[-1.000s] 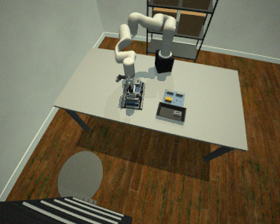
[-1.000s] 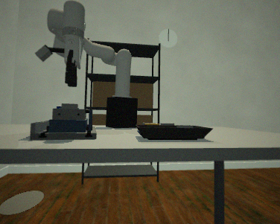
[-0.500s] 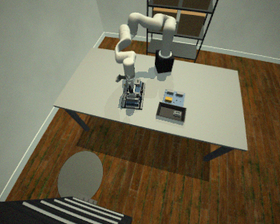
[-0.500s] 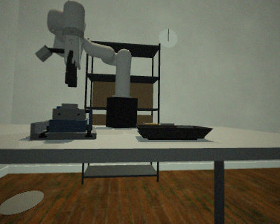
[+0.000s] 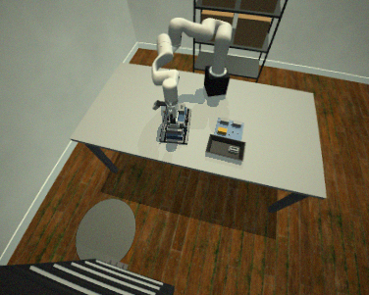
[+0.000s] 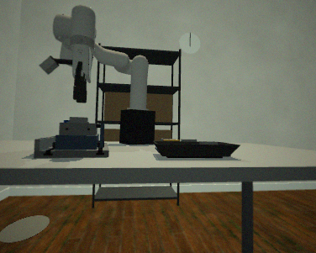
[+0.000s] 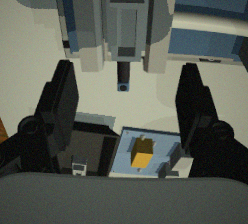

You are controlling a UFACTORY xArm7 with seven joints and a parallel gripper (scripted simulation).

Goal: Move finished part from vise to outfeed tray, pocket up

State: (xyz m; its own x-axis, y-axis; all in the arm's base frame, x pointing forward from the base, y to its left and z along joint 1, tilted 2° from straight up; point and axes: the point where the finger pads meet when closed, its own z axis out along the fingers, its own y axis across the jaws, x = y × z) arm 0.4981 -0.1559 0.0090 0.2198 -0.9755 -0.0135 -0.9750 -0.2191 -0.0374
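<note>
My gripper is now 60 mm past the vise, 10 mm to the left of it and 140 mm above it. From my hand the other things lie so: blue plate (140 mm behind, 350 mm to the left, 180 mm below); yellow block (100 mm behind, 310 mm to the left, 160 mm below).
</note>
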